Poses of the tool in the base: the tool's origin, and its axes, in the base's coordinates. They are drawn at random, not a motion.
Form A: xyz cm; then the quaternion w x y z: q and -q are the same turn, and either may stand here.
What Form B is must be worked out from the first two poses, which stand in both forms.
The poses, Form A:
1: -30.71 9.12 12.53 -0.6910 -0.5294 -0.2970 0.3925
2: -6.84 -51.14 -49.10 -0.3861 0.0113 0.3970 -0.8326
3: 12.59 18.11 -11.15 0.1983 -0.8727 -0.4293 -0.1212
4: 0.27 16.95 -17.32 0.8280 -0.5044 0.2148 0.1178
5: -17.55 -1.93 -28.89 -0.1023 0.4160 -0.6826 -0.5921
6: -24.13 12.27 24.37 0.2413 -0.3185 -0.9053 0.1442
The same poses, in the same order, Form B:
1: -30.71 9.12 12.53 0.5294 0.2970 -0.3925 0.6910
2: -6.84 -51.14 -49.10 -0.0113 -0.3970 0.8326 0.3861
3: 12.59 18.11 -11.15 -0.8727 -0.4293 -0.1212 0.1983
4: 0.27 16.95 -17.32 -0.5044 0.2148 0.1178 0.8280
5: -17.55 -1.93 -28.89 -0.4160 0.6826 0.5921 0.1023
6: -24.13 12.27 24.37 -0.3185 -0.9053 0.1442 0.2413
